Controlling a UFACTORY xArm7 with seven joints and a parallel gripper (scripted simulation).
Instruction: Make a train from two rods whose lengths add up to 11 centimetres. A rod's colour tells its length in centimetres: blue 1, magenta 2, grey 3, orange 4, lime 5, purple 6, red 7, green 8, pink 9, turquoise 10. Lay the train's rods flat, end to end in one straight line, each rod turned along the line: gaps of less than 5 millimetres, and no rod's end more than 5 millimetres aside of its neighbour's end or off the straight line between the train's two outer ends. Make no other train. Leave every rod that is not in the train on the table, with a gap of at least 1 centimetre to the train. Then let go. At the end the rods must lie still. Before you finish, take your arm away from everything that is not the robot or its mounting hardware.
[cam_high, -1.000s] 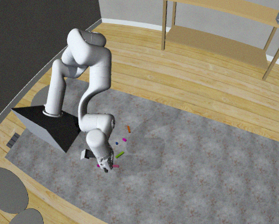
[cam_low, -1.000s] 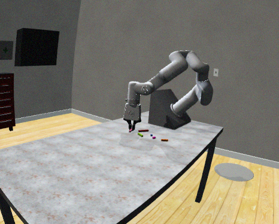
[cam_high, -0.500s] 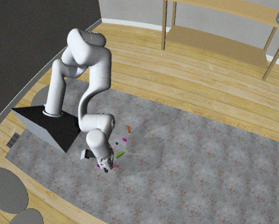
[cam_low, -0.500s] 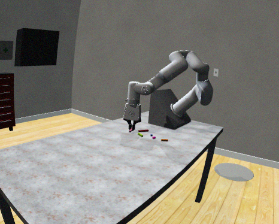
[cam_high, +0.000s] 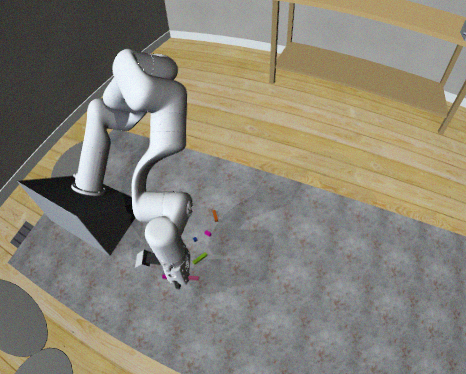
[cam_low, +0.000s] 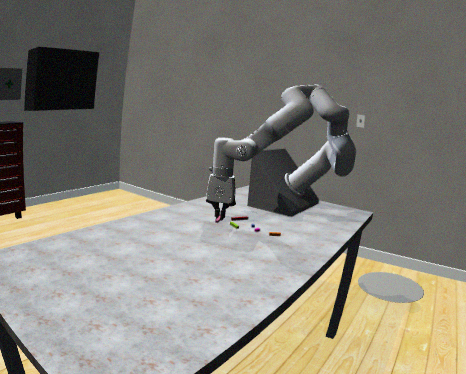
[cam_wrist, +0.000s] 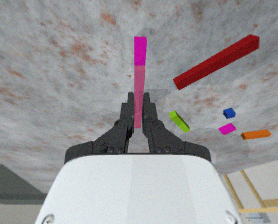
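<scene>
The pink rod is 20 mm below my hand. Also, from my hand: red rod: 70 mm behind, 40 mm to the left, 20 mm below; blue rod: 130 mm to the left, 40 mm behind, 20 mm below; lime rod: 80 mm to the left, 20 mm below, 10 mm ahead.
</scene>
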